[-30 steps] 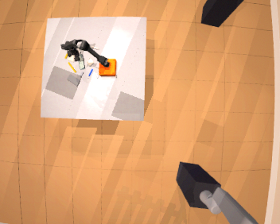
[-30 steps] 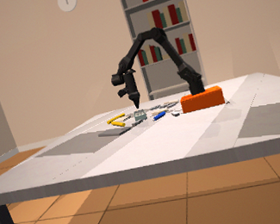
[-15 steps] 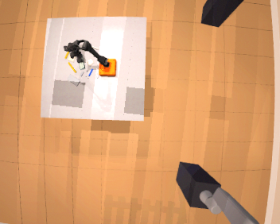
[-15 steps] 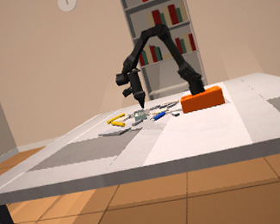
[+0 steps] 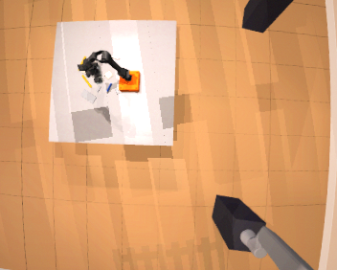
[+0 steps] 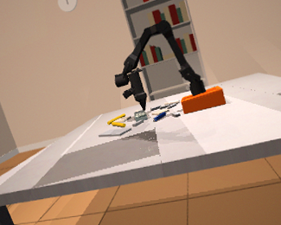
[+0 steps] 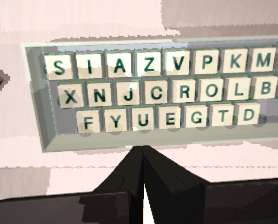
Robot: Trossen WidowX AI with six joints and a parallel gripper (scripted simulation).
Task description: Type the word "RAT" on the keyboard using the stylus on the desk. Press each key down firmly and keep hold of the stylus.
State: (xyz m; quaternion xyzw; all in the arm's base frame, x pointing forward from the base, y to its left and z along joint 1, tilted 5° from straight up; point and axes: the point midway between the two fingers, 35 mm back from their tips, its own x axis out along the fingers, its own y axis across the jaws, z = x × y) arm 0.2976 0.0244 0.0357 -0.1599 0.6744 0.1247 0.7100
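Now: the R key 4 cm ahead of my gripper tip, 3 cm below it and 2 cm to the right of it. Also, from my gripper tip: white block 17 cm ahead, 5 cm to the right, 3 cm below; then grey stylus tip 15 cm to the left, 9 cm behind, 3 cm below; then blue stylus 12 cm to the left, 10 cm behind, 3 cm below.
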